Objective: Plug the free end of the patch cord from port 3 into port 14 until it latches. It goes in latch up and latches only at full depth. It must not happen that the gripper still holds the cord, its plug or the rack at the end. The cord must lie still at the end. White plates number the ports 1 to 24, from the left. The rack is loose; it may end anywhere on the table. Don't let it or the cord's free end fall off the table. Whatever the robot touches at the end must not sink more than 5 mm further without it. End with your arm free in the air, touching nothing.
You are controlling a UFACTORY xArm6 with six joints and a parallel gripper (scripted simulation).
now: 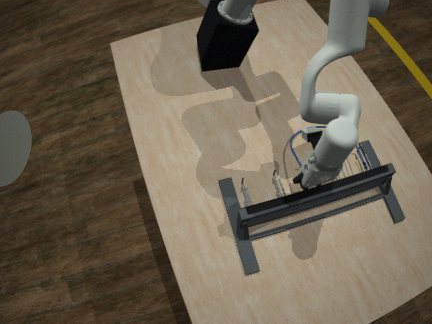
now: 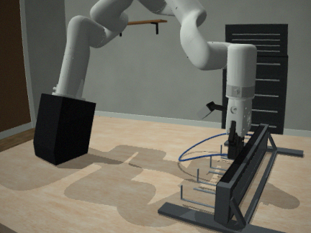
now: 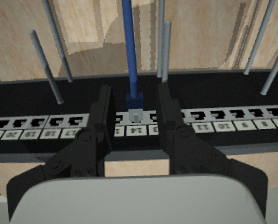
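My hand is 2 cm short of the plug and 2 cm above it.
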